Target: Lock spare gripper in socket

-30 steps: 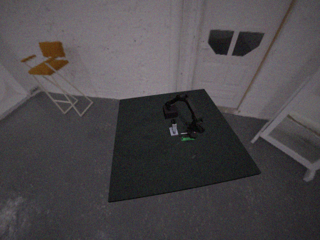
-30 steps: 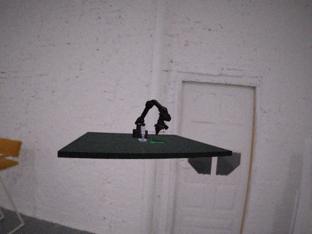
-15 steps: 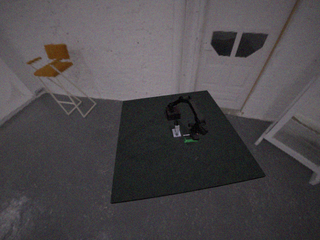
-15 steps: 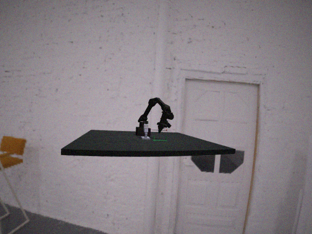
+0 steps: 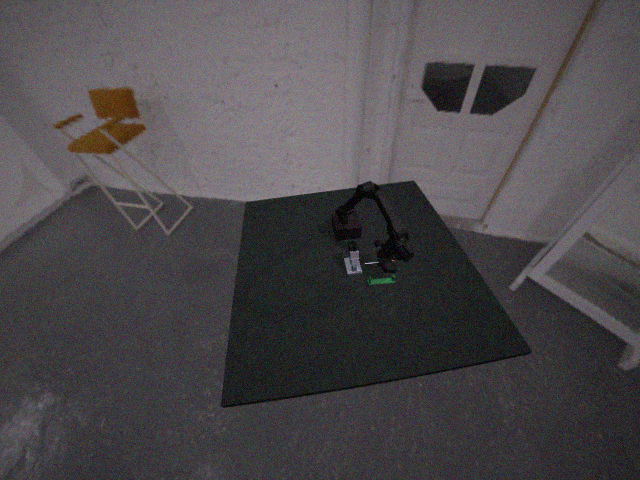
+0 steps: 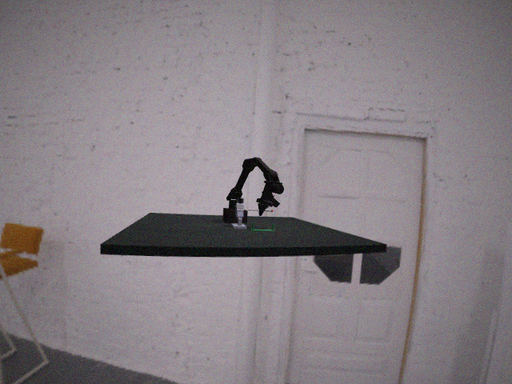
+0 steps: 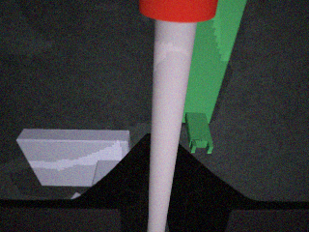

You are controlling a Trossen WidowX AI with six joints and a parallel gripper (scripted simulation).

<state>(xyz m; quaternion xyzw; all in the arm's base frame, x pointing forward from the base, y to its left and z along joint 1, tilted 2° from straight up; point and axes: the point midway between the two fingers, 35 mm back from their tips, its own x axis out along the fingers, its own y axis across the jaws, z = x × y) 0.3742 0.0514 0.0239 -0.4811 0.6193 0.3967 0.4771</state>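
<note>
Right now my gripper tip is 10 cm to the left of the mount, 9 cm past it and 3 cm above it. The rest, counted from my gripper tip: green holder (6 cm below, 4 cm ahead).
</note>
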